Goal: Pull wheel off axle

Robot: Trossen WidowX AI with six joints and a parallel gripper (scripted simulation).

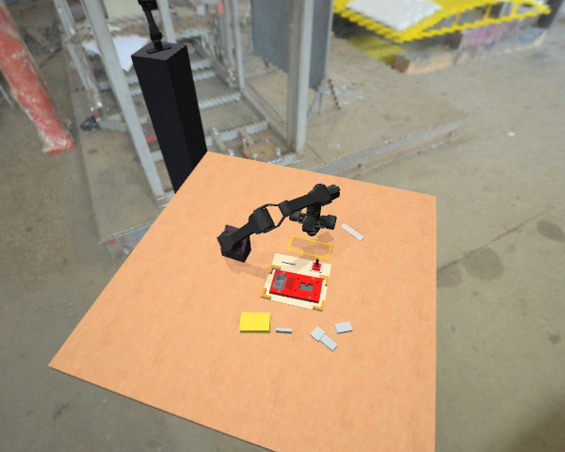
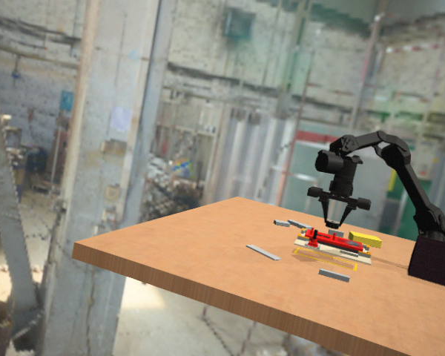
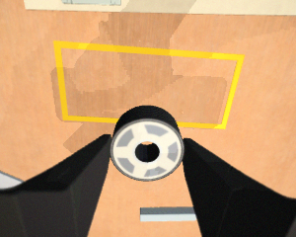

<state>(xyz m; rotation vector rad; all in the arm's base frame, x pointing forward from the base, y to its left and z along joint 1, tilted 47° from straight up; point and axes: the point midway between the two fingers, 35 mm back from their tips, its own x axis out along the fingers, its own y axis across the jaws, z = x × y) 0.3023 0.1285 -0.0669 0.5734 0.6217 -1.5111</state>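
The wheel is right at my gripper tip. Round my gripper tip: grey bar: 160 mm ahead, 150 mm to the left, 110 mm below; then upright axle: 50 mm ahead, 100 mm to the right, 80 mm below; then yellow block: 100 mm behind, 420 mm to the right, 100 mm below.
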